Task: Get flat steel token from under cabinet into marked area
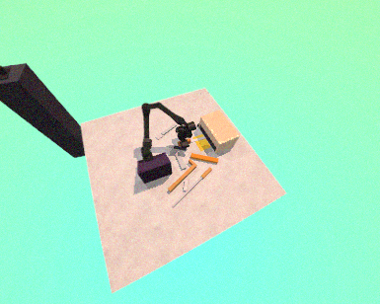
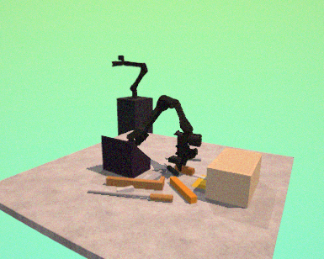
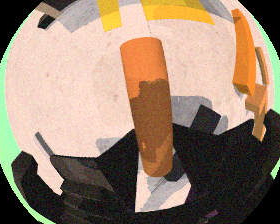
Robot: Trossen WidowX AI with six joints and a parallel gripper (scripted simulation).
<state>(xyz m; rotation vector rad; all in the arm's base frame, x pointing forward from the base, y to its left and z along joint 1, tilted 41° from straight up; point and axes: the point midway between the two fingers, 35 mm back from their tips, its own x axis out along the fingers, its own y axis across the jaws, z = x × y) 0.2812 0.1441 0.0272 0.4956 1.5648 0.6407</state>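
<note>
Right now the dark-handled tool is 70 mm behind my gripper tip and 30 mm to the right of it. Also, from my gripper tip: orange bar: 140 mm ahead, 190 mm to the right, 10 mm above.
</note>
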